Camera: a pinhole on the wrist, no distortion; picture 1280 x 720 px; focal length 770.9 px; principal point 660.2 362.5 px. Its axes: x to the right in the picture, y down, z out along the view. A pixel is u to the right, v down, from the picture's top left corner.
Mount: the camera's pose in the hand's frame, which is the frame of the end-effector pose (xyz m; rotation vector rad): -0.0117 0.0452 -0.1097 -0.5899 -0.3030 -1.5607
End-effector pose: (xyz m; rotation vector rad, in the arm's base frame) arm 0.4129 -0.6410 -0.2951 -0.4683 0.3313 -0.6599
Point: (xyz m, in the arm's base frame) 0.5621 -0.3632 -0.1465
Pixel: 827.3 53.4
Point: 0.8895 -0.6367 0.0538
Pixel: 1084.0 640.2
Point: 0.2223 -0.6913 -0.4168
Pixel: behind the camera
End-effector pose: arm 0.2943 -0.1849 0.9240 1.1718 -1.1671 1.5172
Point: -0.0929 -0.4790 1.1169
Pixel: 508.5 585.9
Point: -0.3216 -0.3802 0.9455
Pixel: 68.2 425.9
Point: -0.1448 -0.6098 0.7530
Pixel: 427.8 72.4
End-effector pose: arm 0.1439 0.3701 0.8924 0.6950 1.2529 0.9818
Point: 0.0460 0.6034 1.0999
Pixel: 50.4 665.5
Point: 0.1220 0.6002 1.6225
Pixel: 44.0 72.9
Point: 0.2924 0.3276 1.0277
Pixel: outside the picture
